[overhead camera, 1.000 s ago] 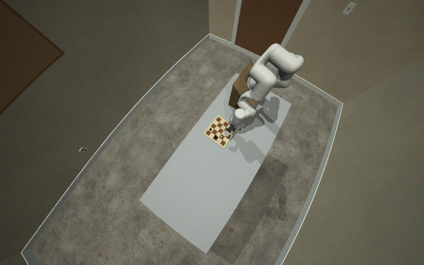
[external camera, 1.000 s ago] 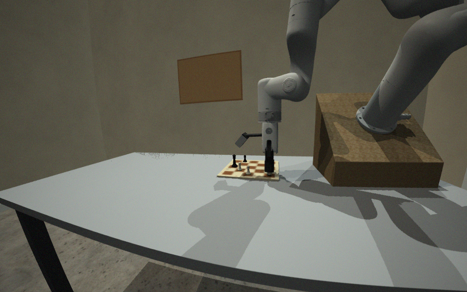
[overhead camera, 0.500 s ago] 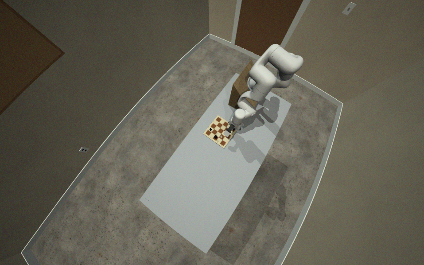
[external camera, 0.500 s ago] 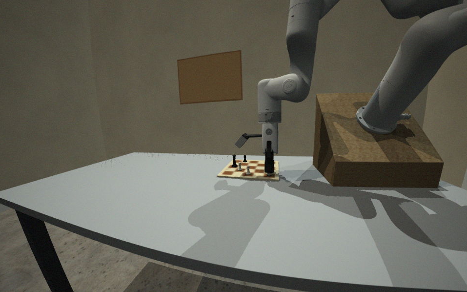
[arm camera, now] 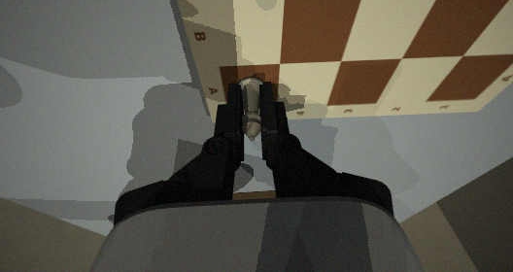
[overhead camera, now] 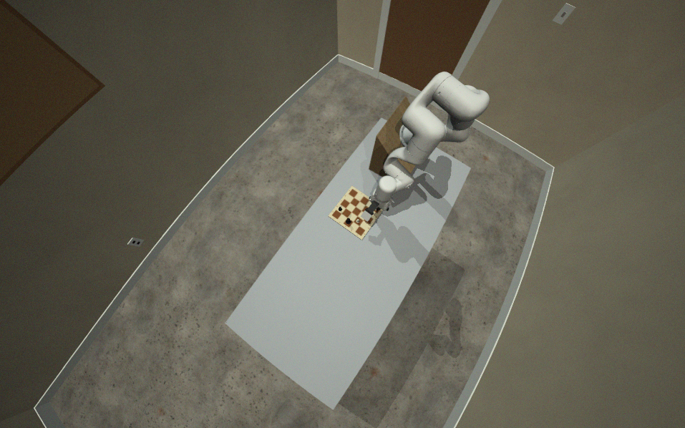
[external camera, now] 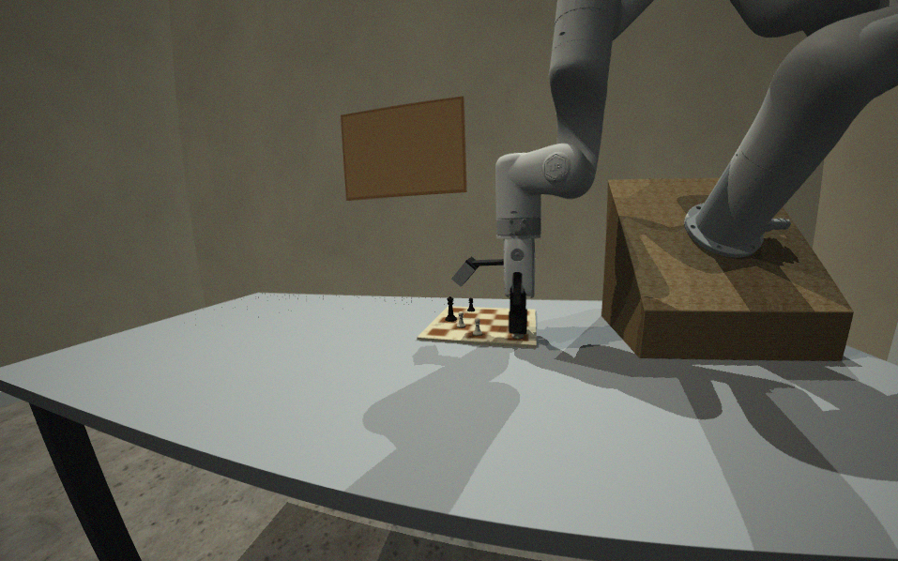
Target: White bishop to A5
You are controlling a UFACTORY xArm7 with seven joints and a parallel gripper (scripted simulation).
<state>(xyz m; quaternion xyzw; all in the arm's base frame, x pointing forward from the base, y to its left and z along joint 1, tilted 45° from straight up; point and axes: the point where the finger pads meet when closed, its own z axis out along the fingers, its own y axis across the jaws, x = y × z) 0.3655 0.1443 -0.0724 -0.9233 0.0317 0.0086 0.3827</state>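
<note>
Now: hand 1 cm above the white bishop. Round my hand: black pawn 11 cm ahead, 16 cm to the right, 2 cm below; tall black piece 14 cm ahead, 9 cm to the right, 1 cm below; chessboard 7 cm ahead, 8 cm to the right, 3 cm below.
</note>
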